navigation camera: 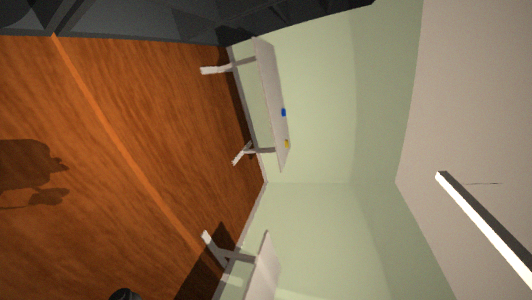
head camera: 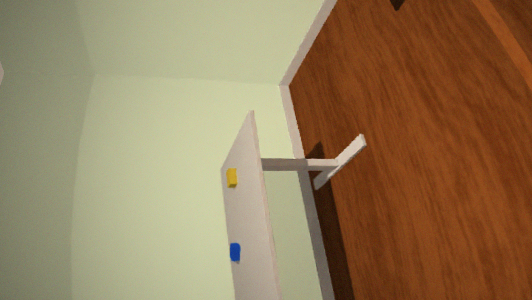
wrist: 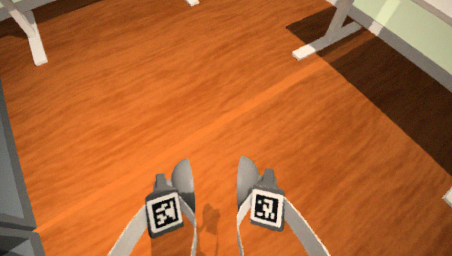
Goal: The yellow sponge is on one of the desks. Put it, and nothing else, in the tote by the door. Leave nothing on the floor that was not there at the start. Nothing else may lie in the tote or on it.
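Frame: origin at the robot's base, x back, y right, z up, level; metres.
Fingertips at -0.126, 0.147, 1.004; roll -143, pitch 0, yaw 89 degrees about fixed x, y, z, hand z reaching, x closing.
Note:
A point is followed by its place in that frame, as x, y, z.
The yellow sponge (head camera: pixel 231 177) @(-2.181, -0.207, 0.753) (navigation camera: pixel 286 143) @(-2.179, -0.211, 0.747) lies on the top of a white desk (head camera: pixel 251 210) @(-1.882, -0.351, 0.720) (navigation camera: pixel 268 90) @(-1.571, -0.759, 0.720), near one end of it. In the head camera view the picture is turned on its side. My gripper (wrist: pixel 215 175) @(-0.126, 0.147, 1.004) is open and empty in the wrist view, with bare wooden floor below and between its fingers. It is far from the sponge. The tote by the door does not show clearly in any view.
A blue object (head camera: pixel 235 252) @(-2.083, -0.639, 0.749) (navigation camera: pixel 283 112) @(-2.082, -0.636, 0.750) lies on the same desk, beside the sponge. A second white desk (navigation camera: pixel 265 270) @(-1.269, 0.996, 0.720) stands by the adjoining wall. Dark grey structures edge the navigation view's top and the wrist view's left. A lamp (navigation camera: pixel 480 225) @(-1.075, 0.383, 2.078) hangs overhead.

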